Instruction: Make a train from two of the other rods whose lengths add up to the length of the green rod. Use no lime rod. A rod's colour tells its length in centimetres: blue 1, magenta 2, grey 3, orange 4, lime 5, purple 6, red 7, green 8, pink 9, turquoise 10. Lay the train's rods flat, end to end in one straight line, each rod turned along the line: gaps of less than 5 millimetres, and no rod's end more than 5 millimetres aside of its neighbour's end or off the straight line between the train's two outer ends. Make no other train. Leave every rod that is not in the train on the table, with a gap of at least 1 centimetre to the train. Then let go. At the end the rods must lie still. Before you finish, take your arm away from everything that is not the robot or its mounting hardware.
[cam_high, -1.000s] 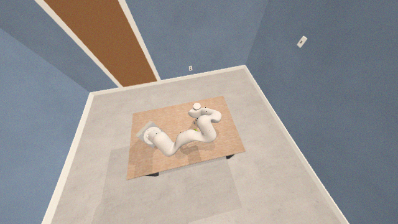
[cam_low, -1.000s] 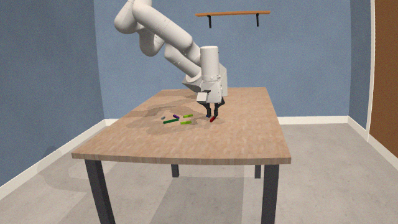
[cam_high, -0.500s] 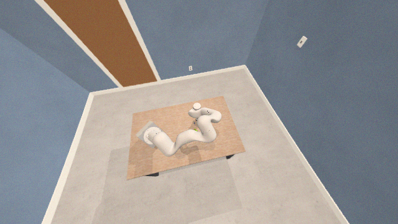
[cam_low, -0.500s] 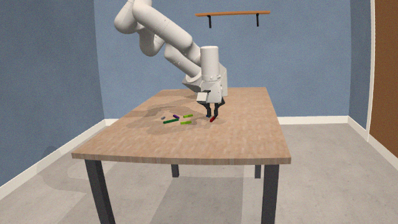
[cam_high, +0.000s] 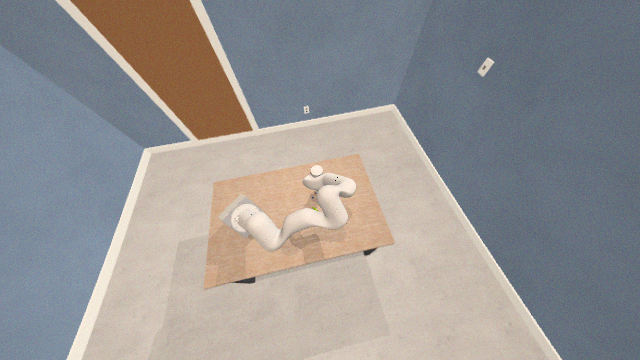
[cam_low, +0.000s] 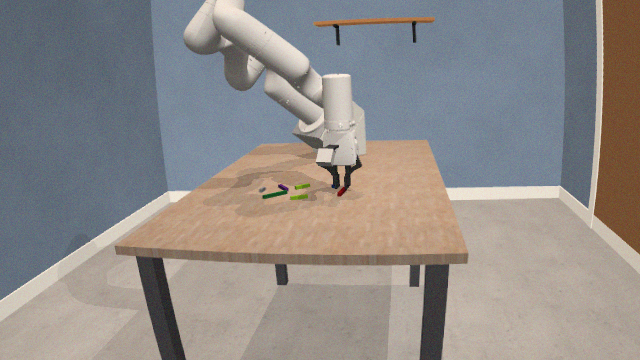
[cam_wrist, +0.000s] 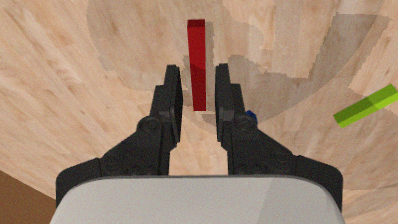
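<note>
The red rod is 30 mm below my hand. The rest, counted from my hand: blue rod 60 mm behind, 30 mm to the right, 30 mm below; purple rod 70 mm behind, 190 mm to the right, 30 mm below; green rod 200 mm to the right, 30 mm below.
</note>
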